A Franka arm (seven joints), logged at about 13 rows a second.
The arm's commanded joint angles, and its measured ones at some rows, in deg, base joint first. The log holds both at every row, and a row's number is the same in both.
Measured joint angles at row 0: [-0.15, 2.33, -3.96, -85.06, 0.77, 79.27, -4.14]
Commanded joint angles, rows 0 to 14: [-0.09, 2.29, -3.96, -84.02, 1.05, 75.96, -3.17]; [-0.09, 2.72, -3.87, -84.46, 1.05, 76.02, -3.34]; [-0.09, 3.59, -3.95, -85.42, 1.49, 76.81, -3.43]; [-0.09, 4.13, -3.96, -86.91, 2.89, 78.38, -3.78]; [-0.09, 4.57, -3.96, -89.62, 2.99, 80.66, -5.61]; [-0.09, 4.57, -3.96, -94.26, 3.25, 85.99, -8.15]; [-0.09, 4.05, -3.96, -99.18, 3.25, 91.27, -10.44]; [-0.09, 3.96, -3.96, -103.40, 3.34, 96.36, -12.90]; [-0.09, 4.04, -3.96, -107.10, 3.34, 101.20, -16.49]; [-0.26, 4.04, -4.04, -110.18, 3.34, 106.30, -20.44]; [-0.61, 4.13, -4.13, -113.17, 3.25, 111.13, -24.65]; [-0.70, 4.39, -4.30, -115.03, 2.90, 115.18, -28.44]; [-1.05, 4.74, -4.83, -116.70, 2.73, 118.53, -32.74]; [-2.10, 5.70, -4.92, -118.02, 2.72, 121.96, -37.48]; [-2.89, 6.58, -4.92, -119.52, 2.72, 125.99, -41.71]
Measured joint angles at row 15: [-1.22, 6.58, -4.82, -116.53, 2.51, 120.52, -34.11]
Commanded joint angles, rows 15 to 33: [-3.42, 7.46, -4.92, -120.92, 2.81, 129.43, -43.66]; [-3.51, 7.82, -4.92, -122.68, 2.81, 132.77, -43.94]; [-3.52, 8.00, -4.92, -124.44, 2.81, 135.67, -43.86]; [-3.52, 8.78, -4.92, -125.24, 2.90, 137.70, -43.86]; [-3.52, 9.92, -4.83, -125.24, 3.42, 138.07, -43.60]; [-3.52, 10.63, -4.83, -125.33, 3.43, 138.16, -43.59]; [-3.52, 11.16, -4.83, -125.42, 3.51, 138.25, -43.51]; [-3.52, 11.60, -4.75, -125.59, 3.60, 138.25, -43.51]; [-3.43, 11.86, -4.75, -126.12, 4.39, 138.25, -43.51]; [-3.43, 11.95, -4.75, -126.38, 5.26, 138.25, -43.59]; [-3.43, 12.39, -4.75, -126.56, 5.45, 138.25, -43.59]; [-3.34, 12.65, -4.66, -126.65, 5.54, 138.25, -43.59]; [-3.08, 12.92, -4.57, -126.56, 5.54, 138.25, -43.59]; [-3.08, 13.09, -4.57, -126.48, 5.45, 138.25, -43.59]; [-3.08, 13.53, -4.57, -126.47, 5.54, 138.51, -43.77]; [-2.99, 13.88, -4.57, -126.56, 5.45, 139.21, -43.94]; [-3.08, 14.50, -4.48, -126.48, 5.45, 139.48, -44.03]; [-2.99, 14.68, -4.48, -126.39, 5.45, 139.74, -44.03]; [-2.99, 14.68, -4.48, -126.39, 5.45, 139.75, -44.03]
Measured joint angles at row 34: [-3.20, 14.46, -4.41, -125.94, 4.40, 138.27, -42.65]
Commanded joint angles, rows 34 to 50: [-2.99, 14.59, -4.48, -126.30, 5.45, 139.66, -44.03]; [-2.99, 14.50, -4.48, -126.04, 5.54, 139.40, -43.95]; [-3.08, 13.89, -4.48, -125.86, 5.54, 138.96, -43.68]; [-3.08, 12.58, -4.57, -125.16, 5.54, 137.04, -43.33]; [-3.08, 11.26, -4.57, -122.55, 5.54, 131.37, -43.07]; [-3.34, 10.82, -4.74, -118.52, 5.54, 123.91, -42.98]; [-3.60, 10.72, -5.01, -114.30, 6.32, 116.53, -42.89]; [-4.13, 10.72, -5.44, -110.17, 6.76, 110.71, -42.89]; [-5.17, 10.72, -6.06, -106.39, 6.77, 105.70, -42.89]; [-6.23, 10.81, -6.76, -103.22, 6.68, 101.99, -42.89]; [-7.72, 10.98, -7.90, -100.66, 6.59, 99.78, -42.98]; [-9.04, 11.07, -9.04, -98.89, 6.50, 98.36, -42.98]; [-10.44, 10.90, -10.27, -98.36, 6.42, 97.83, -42.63]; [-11.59, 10.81, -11.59, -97.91, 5.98, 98.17, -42.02]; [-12.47, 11.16, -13.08, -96.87, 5.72, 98.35, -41.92]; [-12.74, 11.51, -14.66, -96.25, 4.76, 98.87, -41.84]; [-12.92, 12.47, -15.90, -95.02, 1.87, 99.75, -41.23]
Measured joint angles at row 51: [-12.59, 10.33, -14.31, -98.37, 4.53, 99.70, -42.53]
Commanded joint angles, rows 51 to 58: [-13.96, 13.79, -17.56, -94.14, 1.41, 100.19, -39.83]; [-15.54, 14.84, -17.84, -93.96, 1.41, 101.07, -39.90]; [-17.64, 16.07, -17.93, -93.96, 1.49, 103.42, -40.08]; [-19.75, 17.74, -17.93, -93.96, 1.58, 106.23, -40.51]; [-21.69, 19.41, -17.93, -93.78, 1.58, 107.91, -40.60]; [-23.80, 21.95, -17.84, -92.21, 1.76, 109.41, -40.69]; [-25.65, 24.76, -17.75, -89.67, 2.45, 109.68, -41.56]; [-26.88, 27.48, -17.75, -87.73, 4.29, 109.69, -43.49]
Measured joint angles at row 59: [-24.26, 21.49, -18.31, -94.29, 2.33, 110.53, -41.65]
